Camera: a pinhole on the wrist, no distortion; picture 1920 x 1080 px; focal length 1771.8 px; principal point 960.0 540.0 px. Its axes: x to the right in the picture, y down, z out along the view. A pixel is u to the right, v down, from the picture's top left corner.
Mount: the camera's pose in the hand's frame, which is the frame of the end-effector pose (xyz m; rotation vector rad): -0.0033 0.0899 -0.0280 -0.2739 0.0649 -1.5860
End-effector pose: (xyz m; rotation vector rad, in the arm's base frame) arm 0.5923 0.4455 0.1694 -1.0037 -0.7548 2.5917
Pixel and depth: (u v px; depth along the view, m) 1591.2 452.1 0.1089
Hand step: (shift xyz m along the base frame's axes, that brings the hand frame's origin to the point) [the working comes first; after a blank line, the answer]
In the camera's frame: 0.0388 -0.0054 0.1089

-0.0713 -0.0799 0.0082
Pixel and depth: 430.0 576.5 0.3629
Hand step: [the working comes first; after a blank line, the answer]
In the camera's frame: -0.1086 0.0075 0.3629

-0.2835 -0.2832 0.0119
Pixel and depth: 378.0 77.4 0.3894
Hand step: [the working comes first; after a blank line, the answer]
In the camera's frame: -0.1279 -0.1017 0.3894

-0.2433 -0.3642 0.0812
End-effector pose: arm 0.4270 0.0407 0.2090 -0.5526 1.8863 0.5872
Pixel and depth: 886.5 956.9 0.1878
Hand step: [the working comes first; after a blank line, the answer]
In the camera's frame: -0.0078 0.0442 0.1878

-0.0018 0.1737 -0.1060
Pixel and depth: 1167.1 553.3 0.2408
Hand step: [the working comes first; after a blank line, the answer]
In the camera's frame: 0.0281 0.0018 0.2408

0.0715 0.1966 -0.1041
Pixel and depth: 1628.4 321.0 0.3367
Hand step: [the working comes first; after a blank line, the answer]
In the camera's frame: 0.1270 -0.0416 0.3367

0.2124 0.2060 -0.1346
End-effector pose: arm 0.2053 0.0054 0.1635 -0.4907 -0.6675 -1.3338
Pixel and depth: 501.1 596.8 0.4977
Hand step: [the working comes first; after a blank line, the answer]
In the camera's frame: -0.1289 0.0160 0.4977

0.2186 0.2565 0.4094
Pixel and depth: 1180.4 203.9 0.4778
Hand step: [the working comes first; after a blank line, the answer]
In the camera's frame: 0.0594 -0.0906 0.4778

0.0214 0.3211 0.3448
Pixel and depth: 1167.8 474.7 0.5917
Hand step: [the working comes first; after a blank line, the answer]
In the camera's frame: 0.0694 -0.0218 0.5917

0.0170 0.3213 0.4782
